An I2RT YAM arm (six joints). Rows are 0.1 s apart.
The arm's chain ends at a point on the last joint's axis. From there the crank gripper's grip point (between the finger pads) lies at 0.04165 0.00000 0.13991 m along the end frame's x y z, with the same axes.
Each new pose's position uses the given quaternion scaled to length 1; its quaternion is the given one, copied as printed.
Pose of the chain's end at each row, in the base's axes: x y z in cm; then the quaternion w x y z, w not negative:
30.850 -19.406 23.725 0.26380 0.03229 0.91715 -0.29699
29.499 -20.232 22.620 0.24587 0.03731 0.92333 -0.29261
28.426 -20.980 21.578 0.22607 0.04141 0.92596 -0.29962
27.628 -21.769 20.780 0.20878 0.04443 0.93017 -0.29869
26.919 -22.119 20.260 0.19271 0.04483 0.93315 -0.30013
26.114 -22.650 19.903 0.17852 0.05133 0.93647 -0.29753
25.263 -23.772 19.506 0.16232 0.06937 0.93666 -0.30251
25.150 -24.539 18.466 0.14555 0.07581 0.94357 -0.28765
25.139 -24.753 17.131 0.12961 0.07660 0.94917 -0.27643
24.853 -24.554 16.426 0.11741 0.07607 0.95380 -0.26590
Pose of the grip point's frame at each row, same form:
33.775 -27.672 12.054 0.26380 0.03229 0.91715 -0.29699
31.896 -28.361 10.734 0.24587 0.03731 0.92333 -0.29261
30.211 -29.250 9.682 0.22607 0.04141 0.92596 -0.29962
28.905 -29.978 8.777 0.20878 0.04443 0.93017 -0.29869
27.736 -30.331 8.219 0.19271 0.04483 0.93315 -0.30013
26.487 -30.745 7.761 0.17852 0.05133 0.93647 -0.29753
25.025 -31.883 7.372 0.16232 0.06937 0.93666 -0.30251
24.442 -32.195 6.057 0.14555 0.07581 0.94357 -0.28765
24.013 -32.065 4.547 0.12961 0.07660 0.94917 -0.27643
23.419 -31.556 3.698 0.11741 0.07607 0.95380 -0.26590

